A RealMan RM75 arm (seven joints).
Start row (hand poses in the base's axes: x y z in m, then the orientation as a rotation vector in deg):
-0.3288, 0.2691, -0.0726, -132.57, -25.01, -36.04
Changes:
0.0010, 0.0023, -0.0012, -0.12, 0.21, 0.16
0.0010, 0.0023, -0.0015, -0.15, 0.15, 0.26
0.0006, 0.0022, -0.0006, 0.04, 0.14, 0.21
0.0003, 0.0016, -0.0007, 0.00, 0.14, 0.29
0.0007, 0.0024, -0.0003, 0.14, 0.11, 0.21
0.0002, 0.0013, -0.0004, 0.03, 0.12, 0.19
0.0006, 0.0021, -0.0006, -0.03, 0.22, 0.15
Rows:
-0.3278, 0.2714, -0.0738, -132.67, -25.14, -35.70
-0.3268, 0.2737, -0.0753, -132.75, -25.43, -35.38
-0.3262, 0.2759, -0.0759, -132.67, -25.59, -35.12
-0.3259, 0.2775, -0.0766, -132.60, -25.85, -34.81
-0.3252, 0.2799, -0.0769, -132.42, -25.98, -34.59
-0.3250, 0.2812, -0.0773, -132.35, -26.13, -34.36
-0.3244, 0.2833, -0.0779, -132.37, -26.21, -34.02

